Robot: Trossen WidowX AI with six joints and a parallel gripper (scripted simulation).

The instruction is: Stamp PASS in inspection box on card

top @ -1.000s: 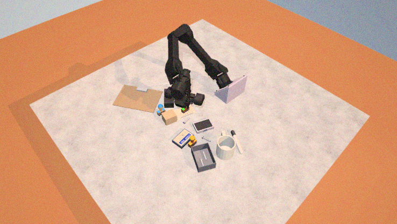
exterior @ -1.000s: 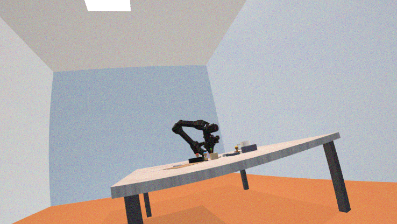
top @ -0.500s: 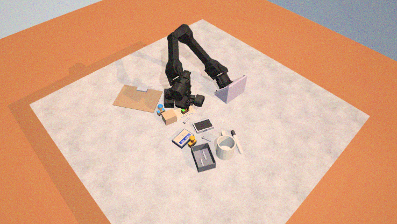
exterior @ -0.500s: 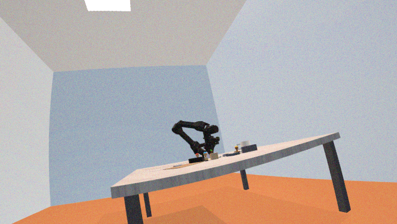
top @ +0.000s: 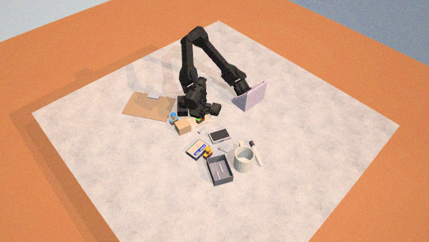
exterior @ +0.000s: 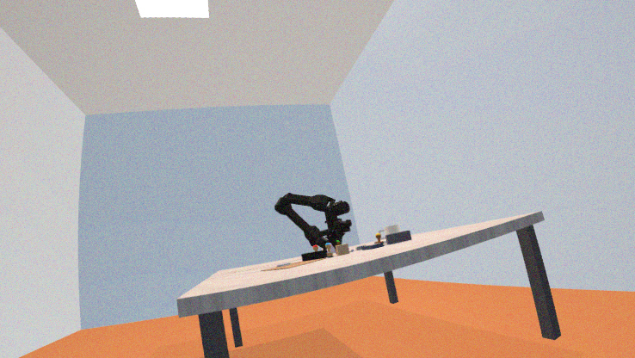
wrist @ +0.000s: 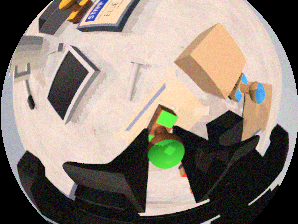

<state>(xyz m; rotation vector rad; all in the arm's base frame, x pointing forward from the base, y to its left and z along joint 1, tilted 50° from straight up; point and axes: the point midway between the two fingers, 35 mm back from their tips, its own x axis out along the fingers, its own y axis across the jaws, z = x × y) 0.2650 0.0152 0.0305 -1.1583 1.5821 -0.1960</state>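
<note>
Right now my gripper tip is right at the green-knobbed stamp. From my gripper tip the other things lie so: blue-knobbed stamp 10 cm ahead, 7 cm to the right, 1 cm below; cardboard box 9 cm ahead, 1 cm to the right; red stamp 10 cm to the right, 5 cm behind, 1 cm below.
</note>
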